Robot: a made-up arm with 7 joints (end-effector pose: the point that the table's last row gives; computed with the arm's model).
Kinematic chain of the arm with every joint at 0, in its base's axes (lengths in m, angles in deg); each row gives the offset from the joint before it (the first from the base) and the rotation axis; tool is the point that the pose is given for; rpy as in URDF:
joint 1: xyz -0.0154 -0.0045 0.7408 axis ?
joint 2: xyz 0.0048 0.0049 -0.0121 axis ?
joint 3: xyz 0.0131 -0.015 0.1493 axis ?
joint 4: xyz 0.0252 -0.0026 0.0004 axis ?
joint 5: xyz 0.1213 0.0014 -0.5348 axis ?
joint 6: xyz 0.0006 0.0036 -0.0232 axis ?
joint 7: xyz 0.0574 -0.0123 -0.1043 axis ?
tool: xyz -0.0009 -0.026 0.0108 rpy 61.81 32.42 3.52
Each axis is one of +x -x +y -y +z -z.
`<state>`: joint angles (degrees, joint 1 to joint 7).
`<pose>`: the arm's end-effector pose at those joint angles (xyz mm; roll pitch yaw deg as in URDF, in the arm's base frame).
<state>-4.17 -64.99 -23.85 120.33 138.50 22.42 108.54</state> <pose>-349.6 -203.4 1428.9 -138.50 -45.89 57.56</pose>
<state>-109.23 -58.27 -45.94 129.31 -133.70 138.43 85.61</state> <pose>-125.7 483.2 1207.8 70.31 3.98 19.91</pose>
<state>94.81 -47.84 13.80 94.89 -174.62 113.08 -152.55</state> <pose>-127.4 68.5 1456.5 -81.59 33.59 -41.99</pose>
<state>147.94 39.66 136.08 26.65 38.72 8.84 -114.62</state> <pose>188.3 -547.1 640.9 24.19 -13.56 -5.91</pose>
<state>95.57 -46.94 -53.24 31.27 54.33 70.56 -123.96</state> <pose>272.1 521.5 710.2 35.13 -50.22 162.20</pose>
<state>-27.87 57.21 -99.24 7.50 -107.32 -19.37 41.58</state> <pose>-449.5 -60.7 439.0 18.34 59.50 -87.25</pose>
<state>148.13 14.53 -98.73 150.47 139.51 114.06 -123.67</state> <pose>-156.3 260.5 1458.7 -23.15 12.65 -106.99</pose>
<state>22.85 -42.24 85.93 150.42 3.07 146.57 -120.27</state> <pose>-475.7 95.1 1194.7 104.99 63.40 -89.40</pose>
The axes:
joint 1: +z
joint 2: +y
joint 3: +z
joint 4: -y
joint 5: -z
joint 6: +y
joint 7: -z

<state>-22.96 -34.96 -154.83 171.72 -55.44 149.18 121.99</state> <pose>-367.9 183.3 1241.5 67.15 9.67 17.76</pose>
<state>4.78 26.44 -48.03 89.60 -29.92 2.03 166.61</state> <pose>606.2 -444.1 777.4 146.44 28.53 -110.89</pose>
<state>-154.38 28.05 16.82 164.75 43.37 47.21 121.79</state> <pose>-419.2 -255.8 1385.0 -152.74 38.45 -139.38</pose>
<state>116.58 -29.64 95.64 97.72 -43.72 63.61 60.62</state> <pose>-516.3 -414.0 1013.4 33.77 -39.97 177.59</pose>
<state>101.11 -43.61 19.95 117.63 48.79 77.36 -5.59</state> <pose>-238.9 11.7 1448.3 57.28 -46.37 165.96</pose>
